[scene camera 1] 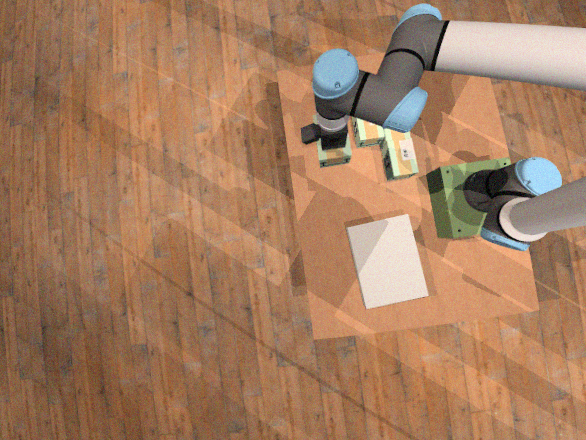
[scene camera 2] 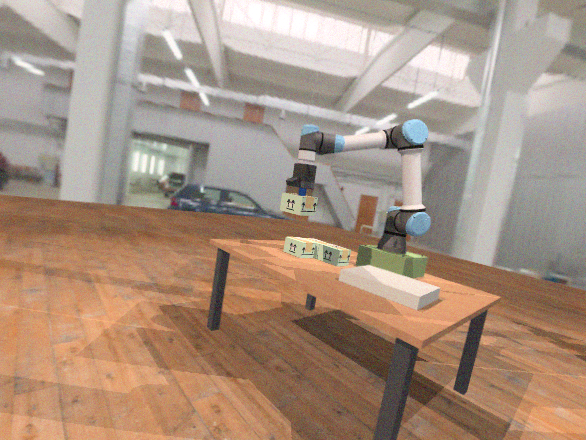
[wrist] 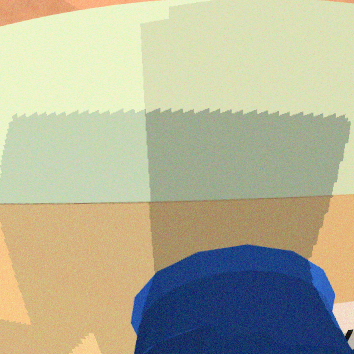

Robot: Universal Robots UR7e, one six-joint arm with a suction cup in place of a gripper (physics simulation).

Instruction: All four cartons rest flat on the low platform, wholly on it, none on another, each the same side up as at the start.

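Seen in the pictures: hand, tool point: (wrist: pixel 232 263); arm's base, link origin: (scene camera 1: pixel 484 191) (scene camera 2: pixel 391 250).
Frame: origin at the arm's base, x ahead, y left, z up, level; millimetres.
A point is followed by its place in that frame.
Note:
My suction gripper (scene camera 1: pixel 334 142) {x 540, y -201, z 193 mm} (scene camera 2: pixel 302 192) (wrist: pixel 235 300) is shut on a pale green carton with tan tape (scene camera 1: pixel 335 158) {x 538, y -147, z 195 mm} (scene camera 2: pixel 292 203) {x 583, y -204, z 164 mm} (wrist: pixel 75 155). The carton hangs level, high above the table, with upright arrow marks on its sides. A second carton (scene camera 1: pixel 370 134) {x 357, y -289, z -26 mm} (scene camera 2: pixel 299 247) {x 398, y -294, z -57 mm} sits on the table. A third carton (scene camera 1: pixel 400 161) {x 266, y -164, z -26 mm} (scene camera 2: pixel 332 254) {x 302, y -153, z -58 mm}, with a white label on top, sits close beside it at a different angle. A fourth carton cannot be made out; the arm hides part of that area in scene camera 1. The low white platform (scene camera 1: pixel 392 265) {x 355, y 222, z -60 mm} (scene camera 2: pixel 385 283) {x 472, y 238, z -60 mm} bears no carton.
The arm's base stands on a green block (scene camera 1: pixel 456 222) {x 123, y 95, z 2 mm} (scene camera 2: pixel 415 266) {x 16, y 150, z -46 mm}, to the right of the third carton and near the platform. All stand on a wooden table (scene camera 1: pixel 325 315) {x 638, y 391, z -107 mm} (scene camera 2: pixel 425 325) {x 585, y 443, z -108 mm}. The forearm reaches over the table above the cartons.

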